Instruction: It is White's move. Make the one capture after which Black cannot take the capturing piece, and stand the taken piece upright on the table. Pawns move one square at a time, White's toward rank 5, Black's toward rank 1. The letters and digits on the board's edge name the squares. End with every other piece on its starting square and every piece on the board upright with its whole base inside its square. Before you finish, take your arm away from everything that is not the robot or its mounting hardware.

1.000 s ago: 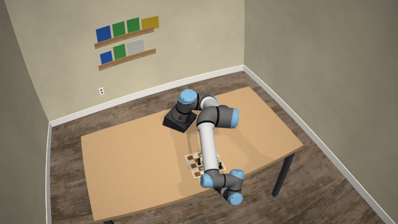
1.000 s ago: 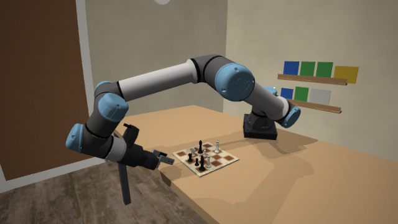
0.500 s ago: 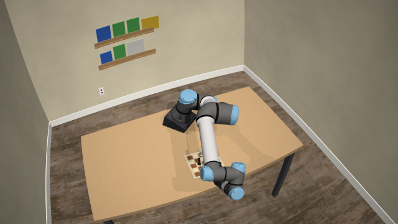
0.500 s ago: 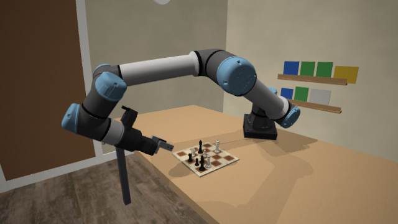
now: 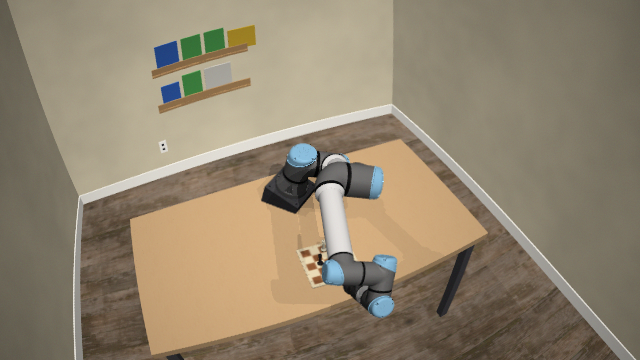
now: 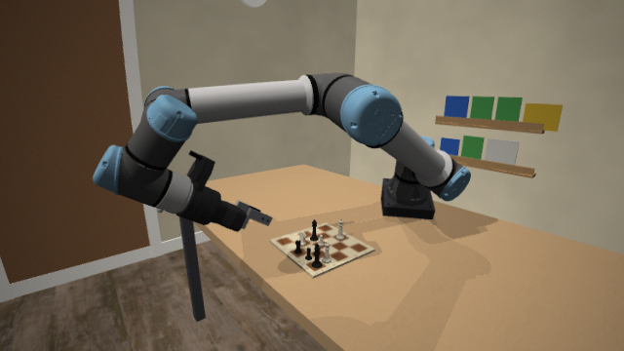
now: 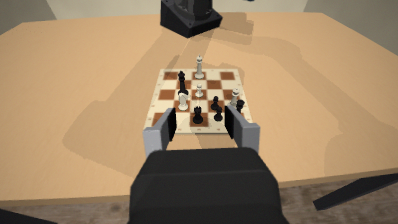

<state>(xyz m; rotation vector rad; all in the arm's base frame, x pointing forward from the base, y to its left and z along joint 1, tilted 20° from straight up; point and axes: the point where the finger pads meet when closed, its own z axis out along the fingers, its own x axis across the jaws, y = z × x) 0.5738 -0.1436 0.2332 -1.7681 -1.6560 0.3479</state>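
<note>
Right now the white pawn is 190 mm behind my hand, 40 mm to the left of it and 130 mm below it. Also, from my hand: chessboard: 190 mm behind, 40 mm to the left, 140 mm below.
</note>
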